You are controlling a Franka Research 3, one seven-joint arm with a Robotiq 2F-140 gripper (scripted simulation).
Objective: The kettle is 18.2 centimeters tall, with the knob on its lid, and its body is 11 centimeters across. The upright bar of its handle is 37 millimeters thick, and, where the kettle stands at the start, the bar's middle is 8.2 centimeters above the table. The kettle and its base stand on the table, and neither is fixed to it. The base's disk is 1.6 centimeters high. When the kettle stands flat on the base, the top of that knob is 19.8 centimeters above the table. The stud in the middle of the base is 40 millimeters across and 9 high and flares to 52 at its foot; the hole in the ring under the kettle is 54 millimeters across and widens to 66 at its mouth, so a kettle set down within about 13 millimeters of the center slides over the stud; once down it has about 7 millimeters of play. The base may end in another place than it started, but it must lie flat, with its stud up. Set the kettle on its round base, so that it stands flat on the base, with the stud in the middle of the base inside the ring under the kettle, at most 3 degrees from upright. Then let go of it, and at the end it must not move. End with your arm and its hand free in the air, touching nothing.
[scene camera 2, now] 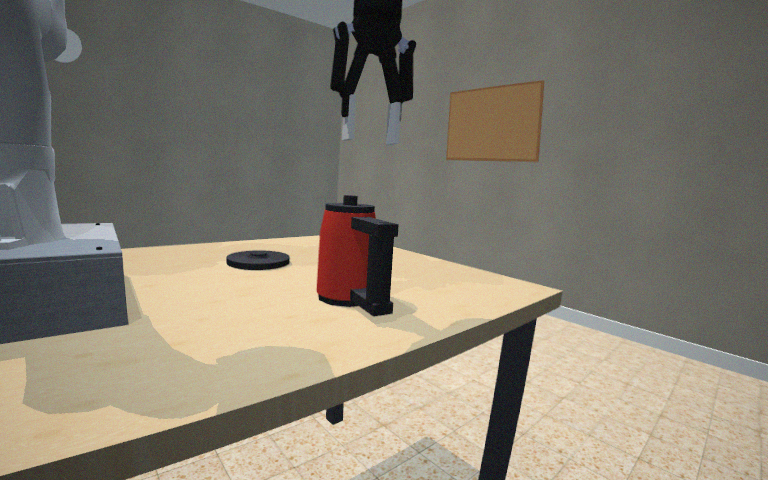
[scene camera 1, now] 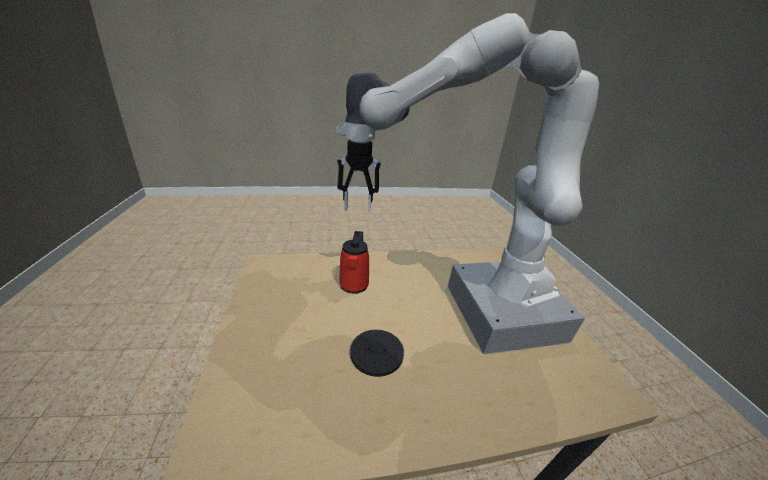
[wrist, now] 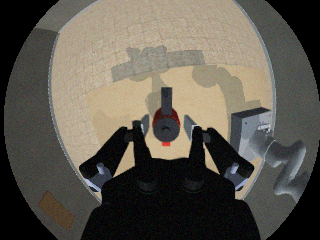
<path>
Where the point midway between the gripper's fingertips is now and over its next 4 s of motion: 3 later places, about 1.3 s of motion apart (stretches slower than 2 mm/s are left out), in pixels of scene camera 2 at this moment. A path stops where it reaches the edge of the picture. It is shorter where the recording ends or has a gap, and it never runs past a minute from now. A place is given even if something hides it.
The gripper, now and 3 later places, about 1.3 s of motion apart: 370,141; 361,203; 366,213; 363,241
</path>
